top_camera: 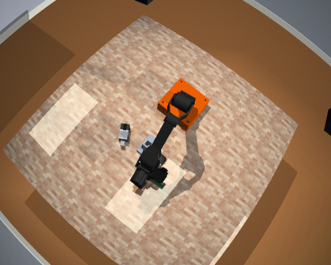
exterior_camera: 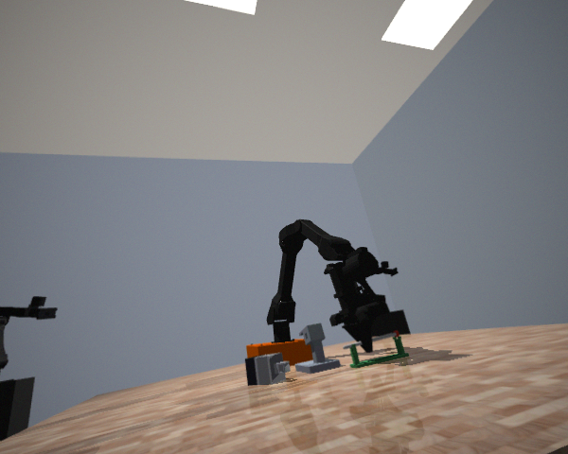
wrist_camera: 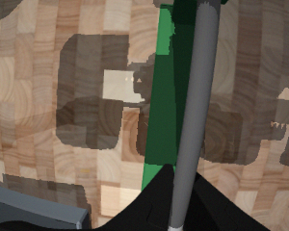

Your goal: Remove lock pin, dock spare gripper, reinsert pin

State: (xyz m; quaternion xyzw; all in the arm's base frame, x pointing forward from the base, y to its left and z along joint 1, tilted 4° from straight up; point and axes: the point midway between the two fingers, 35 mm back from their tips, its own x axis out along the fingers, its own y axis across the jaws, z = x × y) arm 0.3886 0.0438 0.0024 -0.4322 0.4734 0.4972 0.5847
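The green rack is 2 cm to the left of my gripper tip. From my gripper tip the other things lie so: spare gripper 21 cm to the right, 9 cm behind; then grey mount 11 cm behind, 8 cm to the right, 3 cm above.
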